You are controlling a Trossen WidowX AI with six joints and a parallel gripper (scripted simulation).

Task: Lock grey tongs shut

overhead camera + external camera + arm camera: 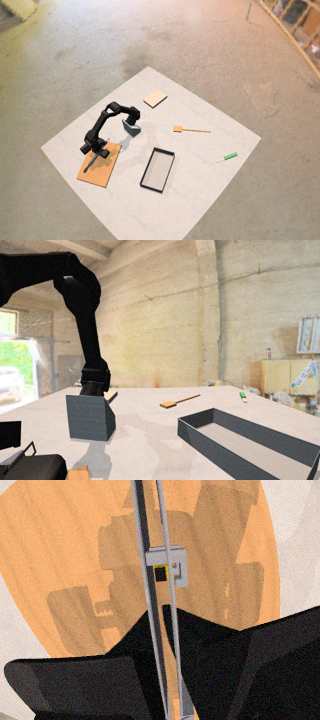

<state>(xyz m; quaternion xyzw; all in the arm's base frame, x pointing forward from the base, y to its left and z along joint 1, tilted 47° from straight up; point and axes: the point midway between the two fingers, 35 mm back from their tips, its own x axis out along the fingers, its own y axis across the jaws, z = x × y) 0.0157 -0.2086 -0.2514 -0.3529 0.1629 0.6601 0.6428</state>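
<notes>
The wooden board lies 40 mm to the right of my gripper tip, 40 mm below it and 20 mm ahead of it. Round my gripper tip: roasting tin: 390 mm ahead, 210 mm to the left, 20 mm below; green-handled tool: 700 mm ahead, 620 mm to the left, 40 mm below; pale flat block: 690 mm to the left, 90 mm behind, 30 mm below.
</notes>
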